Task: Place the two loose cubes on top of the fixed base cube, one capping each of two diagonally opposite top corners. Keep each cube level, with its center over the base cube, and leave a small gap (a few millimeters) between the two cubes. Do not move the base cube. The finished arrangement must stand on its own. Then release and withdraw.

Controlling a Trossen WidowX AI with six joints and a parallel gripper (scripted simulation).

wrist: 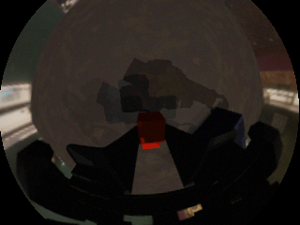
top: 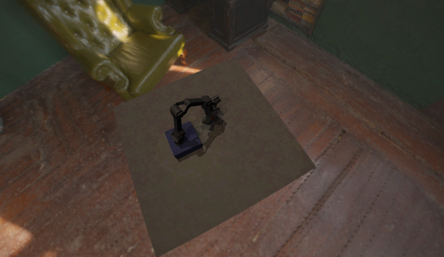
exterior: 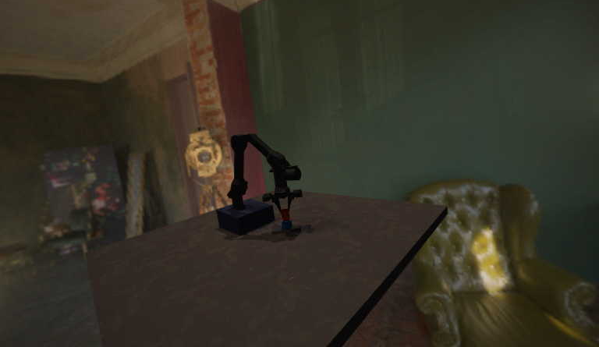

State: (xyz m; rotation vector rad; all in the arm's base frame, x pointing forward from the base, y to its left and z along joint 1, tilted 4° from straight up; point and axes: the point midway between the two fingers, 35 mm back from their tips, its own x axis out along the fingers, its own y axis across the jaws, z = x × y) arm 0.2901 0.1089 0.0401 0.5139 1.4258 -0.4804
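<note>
My gripper tip is 70 mm above the blue cube, 20 mm past it and 10 mm to the right of it.
</note>
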